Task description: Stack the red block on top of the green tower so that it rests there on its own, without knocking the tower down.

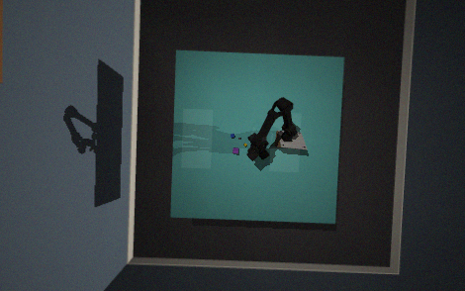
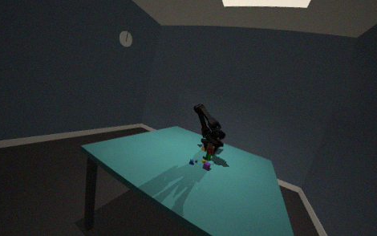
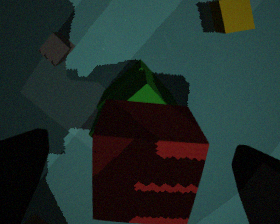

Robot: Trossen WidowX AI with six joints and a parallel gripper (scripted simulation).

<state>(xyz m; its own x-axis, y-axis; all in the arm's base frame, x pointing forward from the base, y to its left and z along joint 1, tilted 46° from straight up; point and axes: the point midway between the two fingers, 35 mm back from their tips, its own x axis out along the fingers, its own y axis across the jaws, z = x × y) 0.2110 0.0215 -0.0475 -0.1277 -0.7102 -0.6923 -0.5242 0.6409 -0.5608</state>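
The red block is 1 cm above my gripper tip. The rest, counted from my gripper tip: blue block (18 cm ahead, 8 cm to the right, 6 cm below); then small yellow block (8 cm ahead, 6 cm below, 1 cm to the right); then purple block (16 cm ahead, 5 cm below, 3 cm to the left).
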